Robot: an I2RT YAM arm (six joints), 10 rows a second.
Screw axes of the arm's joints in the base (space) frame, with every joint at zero. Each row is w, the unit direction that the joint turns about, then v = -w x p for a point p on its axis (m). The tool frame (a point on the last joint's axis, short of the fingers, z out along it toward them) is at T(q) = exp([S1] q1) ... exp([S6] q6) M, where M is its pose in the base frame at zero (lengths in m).
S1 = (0, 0, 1, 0.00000, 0.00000, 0.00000)
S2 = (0, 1, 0, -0.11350, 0.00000, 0.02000)
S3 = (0, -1, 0, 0.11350, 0.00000, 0.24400)
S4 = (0, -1, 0, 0.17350, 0.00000, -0.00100)
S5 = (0, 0, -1, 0.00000, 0.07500, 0.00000)
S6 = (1, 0, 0, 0.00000, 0.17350, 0.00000)
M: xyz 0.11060 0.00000 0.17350 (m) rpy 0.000 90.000 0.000 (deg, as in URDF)
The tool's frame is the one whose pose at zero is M.
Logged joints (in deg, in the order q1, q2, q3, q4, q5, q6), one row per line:
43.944 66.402 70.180 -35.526 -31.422 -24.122
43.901 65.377 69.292 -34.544 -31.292 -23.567
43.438 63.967 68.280 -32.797 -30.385 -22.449
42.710 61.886 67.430 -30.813 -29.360 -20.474
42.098 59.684 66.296 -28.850 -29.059 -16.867
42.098 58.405 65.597 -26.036 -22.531 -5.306
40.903 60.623 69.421 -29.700 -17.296 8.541
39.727 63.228 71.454 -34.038 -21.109 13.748
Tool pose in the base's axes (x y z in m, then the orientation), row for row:
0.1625 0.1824 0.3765 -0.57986 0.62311 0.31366 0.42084
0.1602 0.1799 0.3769 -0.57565 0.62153 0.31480 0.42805
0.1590 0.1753 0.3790 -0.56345 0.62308 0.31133 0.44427
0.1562 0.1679 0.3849 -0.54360 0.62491 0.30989 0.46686
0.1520 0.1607 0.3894 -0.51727 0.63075 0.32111 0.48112
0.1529 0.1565 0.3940 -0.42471 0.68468 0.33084 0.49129
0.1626 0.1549 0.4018 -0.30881 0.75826 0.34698 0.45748
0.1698 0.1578 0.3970 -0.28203 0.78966 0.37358 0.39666
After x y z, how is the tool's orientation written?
As a quaternion, x y z w.
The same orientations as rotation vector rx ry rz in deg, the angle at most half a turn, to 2 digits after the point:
-83.24 89.45 45.03
-82.37 88.93 45.04
-80.03 88.50 44.22
-76.43 87.86 43.57
-72.27 88.13 44.86
-59.07 95.23 46.02
-43.60 107.06 48.99
-40.94 114.63 54.23

